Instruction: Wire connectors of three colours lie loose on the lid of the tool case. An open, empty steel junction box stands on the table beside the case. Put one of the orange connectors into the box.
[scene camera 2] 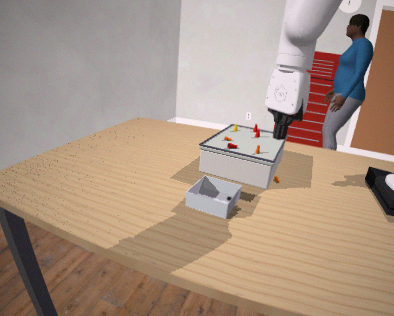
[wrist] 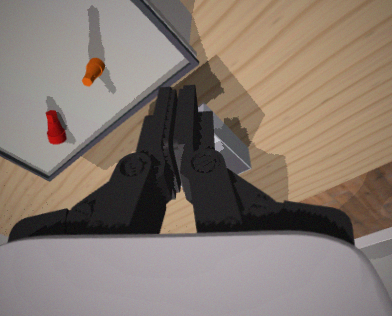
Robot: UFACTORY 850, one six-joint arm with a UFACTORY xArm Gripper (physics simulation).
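My gripper (scene camera 2: 280,136) (wrist: 182,111) is shut and empty, high by the right edge of the tool case (scene camera 2: 232,168) (wrist: 30,50). An orange connector (scene camera 2: 258,149) (wrist: 93,71) stands on the lid near its front right corner. Another orange connector (scene camera 2: 227,138) lies farther left on the lid. A third orange connector (scene camera 2: 276,179) lies on the table beside the case's right side. The open steel junction box (scene camera 2: 204,203) (wrist: 235,143) stands in front of the case; in the wrist view the fingers partly hide it. No connector shows inside its visible part.
A red connector (scene camera 2: 232,146) (wrist: 55,128) lies on the lid's front part. Two red connectors (scene camera 2: 256,128) (scene camera 2: 257,134) and a yellow connector (scene camera 2: 236,128) are at its back. A black object (scene camera 2: 378,192) is on the table at the right. A person (scene camera 2: 352,75) stands behind the table.
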